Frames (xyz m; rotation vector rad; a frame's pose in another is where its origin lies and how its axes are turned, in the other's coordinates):
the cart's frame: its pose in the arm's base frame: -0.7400 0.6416 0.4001 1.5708 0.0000 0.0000
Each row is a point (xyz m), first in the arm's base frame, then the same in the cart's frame.
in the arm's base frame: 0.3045 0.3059 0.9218
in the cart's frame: 1.0445 0.5217 0.3357
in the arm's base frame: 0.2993 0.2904 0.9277
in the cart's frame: 1.0393 0.5276 0.3512
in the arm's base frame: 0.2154 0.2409 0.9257
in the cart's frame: 0.9554 0.5256 0.4007
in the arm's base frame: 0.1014 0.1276 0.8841
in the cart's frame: 0.8414 0.4840 0.5140
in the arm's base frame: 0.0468 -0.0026 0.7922
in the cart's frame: 0.7868 0.3921 0.6442
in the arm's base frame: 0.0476 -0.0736 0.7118
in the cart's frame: 0.7876 0.3117 0.7152
